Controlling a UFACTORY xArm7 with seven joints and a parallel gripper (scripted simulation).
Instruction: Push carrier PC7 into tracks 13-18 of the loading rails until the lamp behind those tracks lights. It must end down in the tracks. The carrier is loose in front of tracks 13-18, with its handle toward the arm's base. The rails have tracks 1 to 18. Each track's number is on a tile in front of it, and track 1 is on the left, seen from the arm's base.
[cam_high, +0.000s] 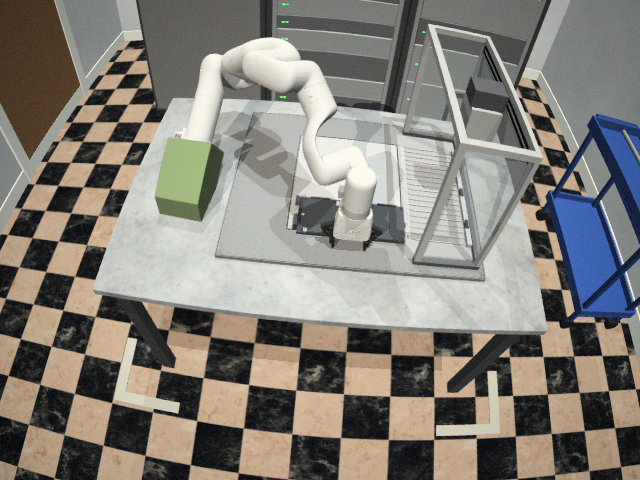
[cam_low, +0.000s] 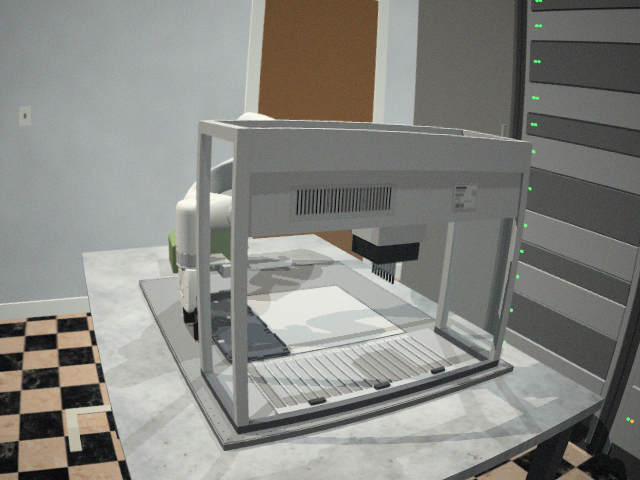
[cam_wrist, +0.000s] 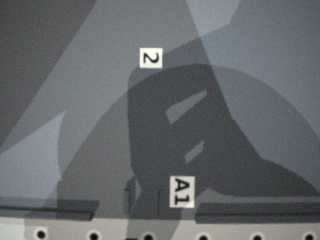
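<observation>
Now: the carrier PC7 1 cm behind my hand and 9 cm to the left of it.
</observation>
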